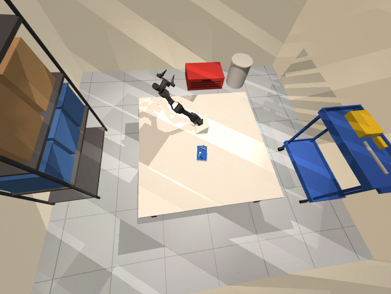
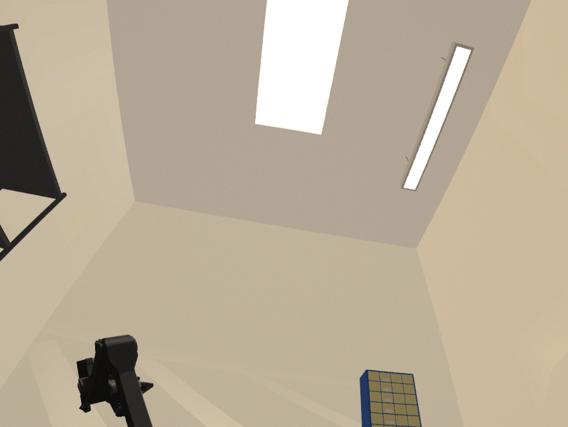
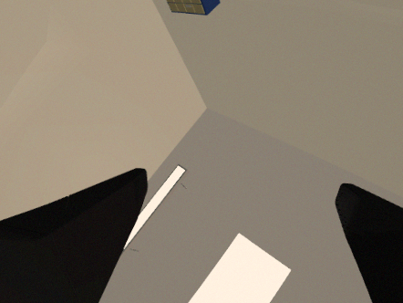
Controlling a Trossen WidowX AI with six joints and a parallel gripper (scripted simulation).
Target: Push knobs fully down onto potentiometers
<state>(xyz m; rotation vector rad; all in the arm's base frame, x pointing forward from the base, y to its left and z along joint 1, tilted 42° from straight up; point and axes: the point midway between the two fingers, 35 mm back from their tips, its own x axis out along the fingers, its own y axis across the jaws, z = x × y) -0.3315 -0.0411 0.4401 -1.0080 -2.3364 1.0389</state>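
The green knob lies 610 mm ahead of my gripper tip, 320 mm to the left of it and 360 mm below it. From my gripper tip the other things lie so: potentiometer with knob (690 mm ahead, 280 mm to the left, 360 mm below).
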